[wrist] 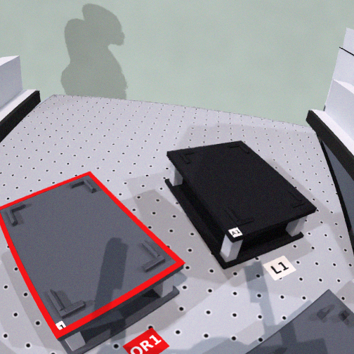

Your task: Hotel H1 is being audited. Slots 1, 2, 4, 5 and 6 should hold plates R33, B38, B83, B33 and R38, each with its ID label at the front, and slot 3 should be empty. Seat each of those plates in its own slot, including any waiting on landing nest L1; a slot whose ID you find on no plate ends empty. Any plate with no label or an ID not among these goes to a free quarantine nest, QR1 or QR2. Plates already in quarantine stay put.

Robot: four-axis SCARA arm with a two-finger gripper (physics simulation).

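My gripper (176,79) is open, with its two fingers at the left and right edges of the wrist view and nothing between them. The black landing nest L1 (240,185) is right of centre, with its name tag (280,268) on the table in front. Its top is bare, with no plate on it. The quarantine nest QR1 (85,245), dark grey with a red border, is at the lower left. Its top also holds no plate. Its red tag (146,343) is partly cut off at the bottom edge. QR2, hotel H1 and the labelled plates do not show in this view.
Part of another dark grey platform (312,330) shows at the lower right corner. The perforated table (125,135) ends at a far edge in front of a pale green wall (210,50). A dark panel (340,175) stands at the right edge, behind the right finger.
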